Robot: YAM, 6 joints.
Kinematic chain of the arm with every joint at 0, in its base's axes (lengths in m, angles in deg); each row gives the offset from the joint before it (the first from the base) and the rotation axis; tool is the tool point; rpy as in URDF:
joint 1: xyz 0 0 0.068 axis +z
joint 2: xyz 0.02 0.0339 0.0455 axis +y
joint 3: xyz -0.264 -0.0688 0 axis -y
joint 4: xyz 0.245 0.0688 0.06 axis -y
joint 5: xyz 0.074 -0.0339 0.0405 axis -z
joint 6: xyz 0.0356 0 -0.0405 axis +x
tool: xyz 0 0 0 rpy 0 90 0
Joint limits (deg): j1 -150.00..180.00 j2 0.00..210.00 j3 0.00..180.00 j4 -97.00..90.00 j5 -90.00..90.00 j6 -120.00..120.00
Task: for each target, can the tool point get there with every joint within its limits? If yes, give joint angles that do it. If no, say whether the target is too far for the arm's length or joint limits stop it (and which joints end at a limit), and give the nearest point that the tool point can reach.
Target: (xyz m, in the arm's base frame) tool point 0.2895 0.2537 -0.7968
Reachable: no: too far | nearest point 0.2339 0.2050 -0.3749 | short by 0.428 m
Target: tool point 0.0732 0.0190 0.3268
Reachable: yes | joints -10.49 17.61 37.20 -22.97 -63.98 31.53
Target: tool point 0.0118 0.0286 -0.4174
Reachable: no: joint limits stop it (at a limit: joint 2) | nearest point 0.0287 0.0696 -0.3361 | short by 0.093 m
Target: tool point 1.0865 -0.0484 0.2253
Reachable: no: too far | nearest point 0.6418 -0.0286 0.1787 | short by 0.448 m
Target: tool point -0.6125 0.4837 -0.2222
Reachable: no: too far | nearest point -0.4650 0.3672 -0.1392 | short by 0.205 m
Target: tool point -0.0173 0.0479 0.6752
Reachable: yes | joints 99.47 80.05 160.91 -53.26 -14.97 37.19
